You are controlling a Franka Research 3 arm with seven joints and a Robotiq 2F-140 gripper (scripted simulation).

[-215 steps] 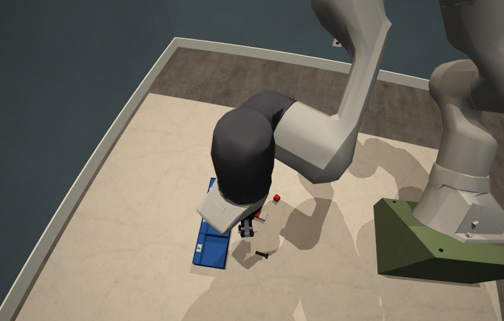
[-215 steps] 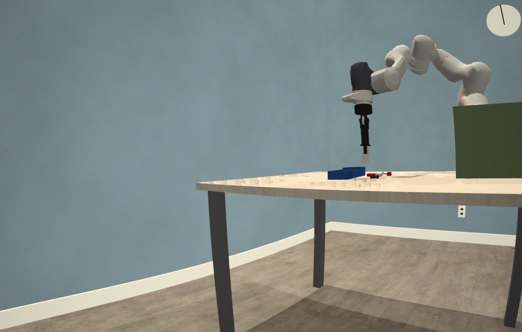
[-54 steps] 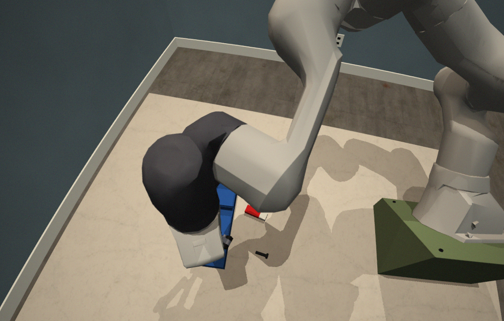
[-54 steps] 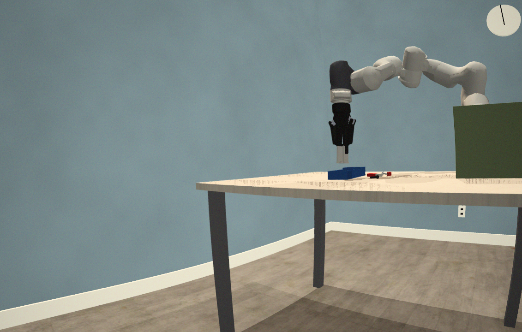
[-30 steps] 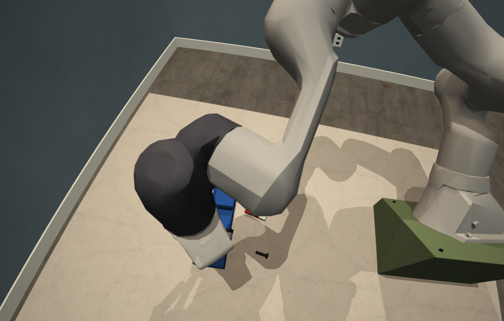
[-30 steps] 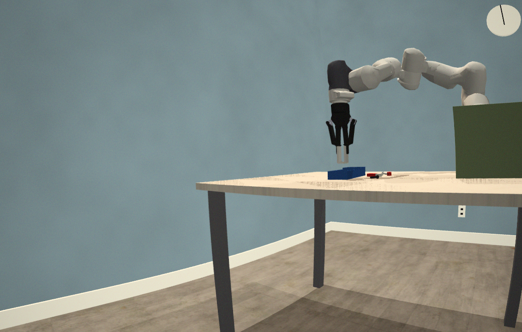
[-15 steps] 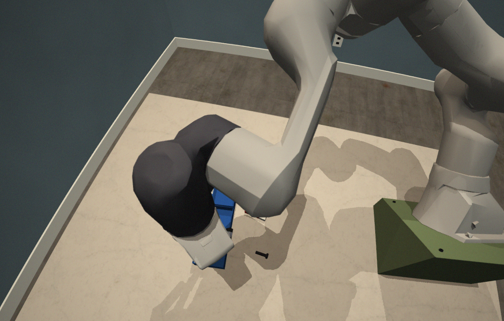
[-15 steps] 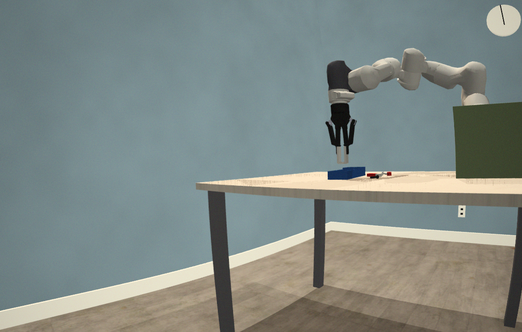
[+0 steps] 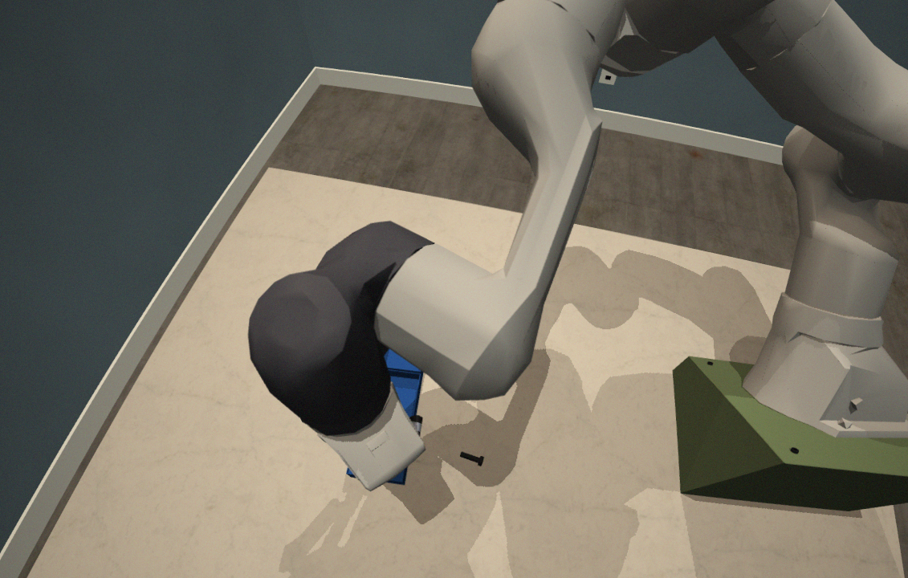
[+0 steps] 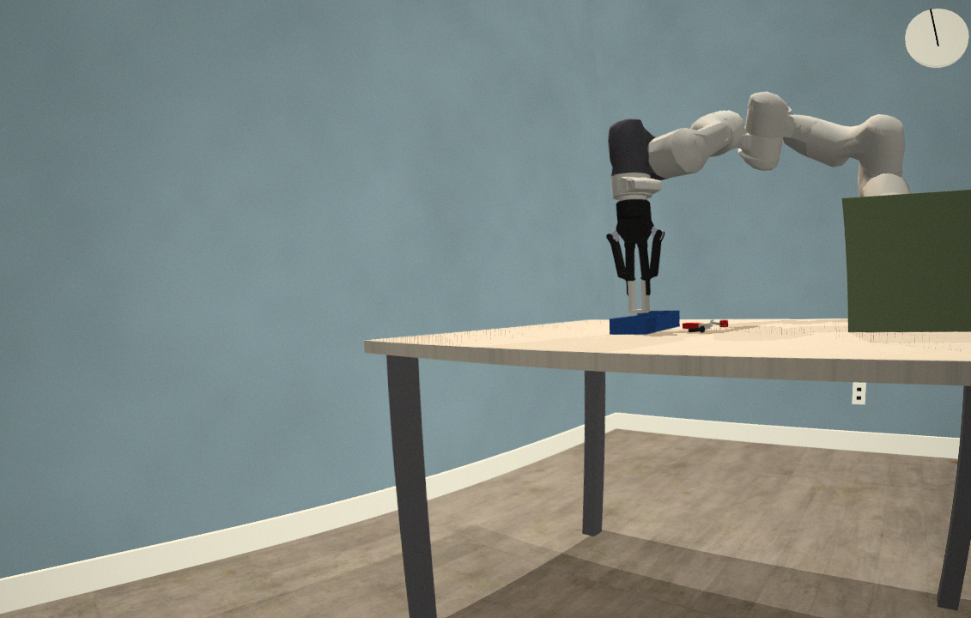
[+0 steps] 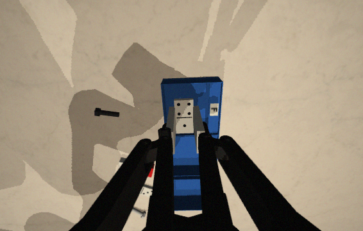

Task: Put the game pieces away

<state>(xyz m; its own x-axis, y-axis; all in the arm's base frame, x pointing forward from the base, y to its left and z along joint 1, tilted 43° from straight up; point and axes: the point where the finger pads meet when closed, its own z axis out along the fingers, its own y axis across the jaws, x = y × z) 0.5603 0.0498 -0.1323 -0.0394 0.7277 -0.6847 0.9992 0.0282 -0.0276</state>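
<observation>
Right now the red die is 15 cm behind my hand, 19 cm to the right of it and 7 cm below it. Round my hand: blue three-part bin: 1 cm ahead, 8 cm to the right, 6 cm below; then white domino: 3 cm below; then black bolt: 13 cm behind, 1 cm to the right, 7 cm below.
</observation>
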